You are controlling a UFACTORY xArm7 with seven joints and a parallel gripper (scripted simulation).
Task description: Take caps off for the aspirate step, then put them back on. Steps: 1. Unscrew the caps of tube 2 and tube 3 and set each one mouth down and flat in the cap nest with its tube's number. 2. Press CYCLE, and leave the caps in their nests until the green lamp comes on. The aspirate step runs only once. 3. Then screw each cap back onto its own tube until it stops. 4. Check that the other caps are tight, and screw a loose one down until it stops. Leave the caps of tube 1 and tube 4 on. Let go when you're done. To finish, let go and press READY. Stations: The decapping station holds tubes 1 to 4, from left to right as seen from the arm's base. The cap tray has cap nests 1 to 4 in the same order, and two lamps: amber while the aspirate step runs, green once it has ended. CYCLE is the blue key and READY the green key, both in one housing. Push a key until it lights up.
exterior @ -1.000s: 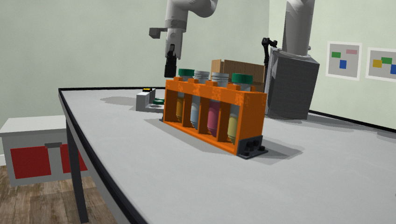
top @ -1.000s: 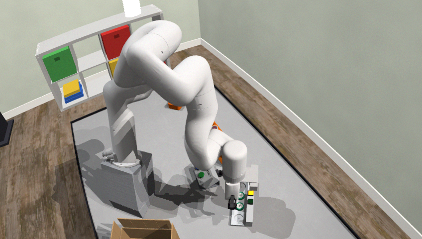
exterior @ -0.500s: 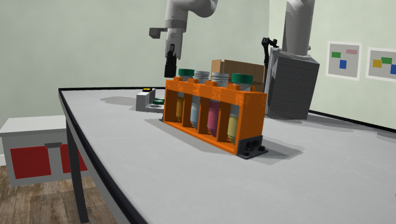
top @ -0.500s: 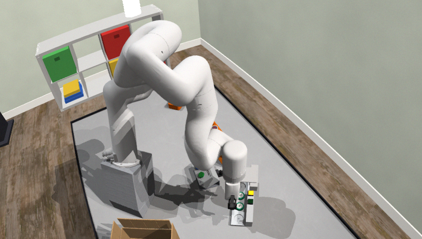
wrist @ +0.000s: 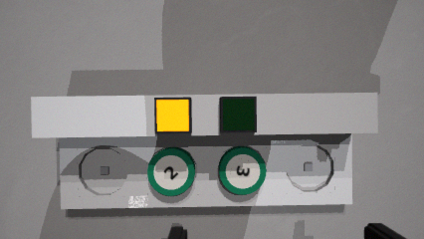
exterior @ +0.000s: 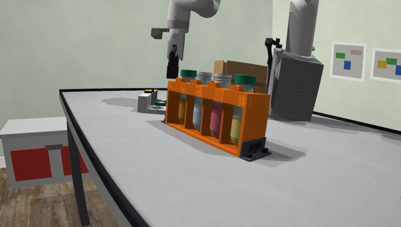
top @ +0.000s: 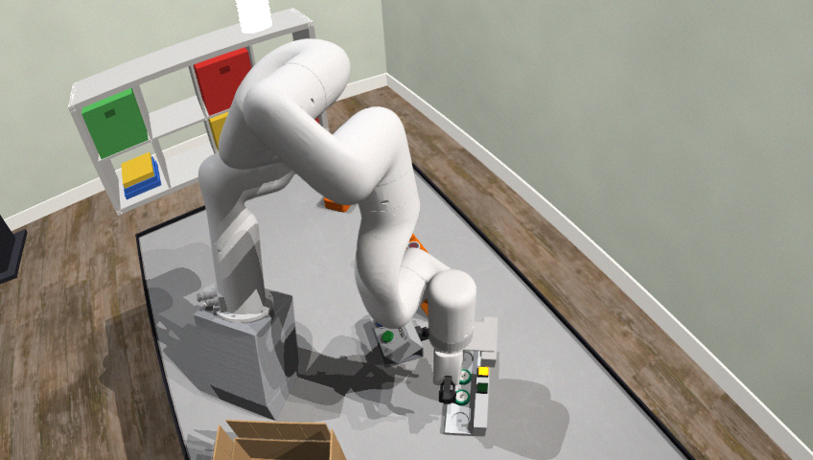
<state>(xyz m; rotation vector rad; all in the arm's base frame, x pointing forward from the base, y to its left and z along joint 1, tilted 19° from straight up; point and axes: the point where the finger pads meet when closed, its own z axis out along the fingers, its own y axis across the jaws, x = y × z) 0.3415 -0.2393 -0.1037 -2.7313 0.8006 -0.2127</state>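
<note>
Now: the cap 2 50 mm ahead of my hand, 40 mm to the left of it and 90 mm below it. Round my hand: key housing: 40 mm behind, 200 mm to the left, 50 mm below; then green ready key: 60 mm behind, 170 mm to the left, 40 mm below; then cap 3: 30 mm ahead, 10 mm to the right, 90 mm below.
</note>
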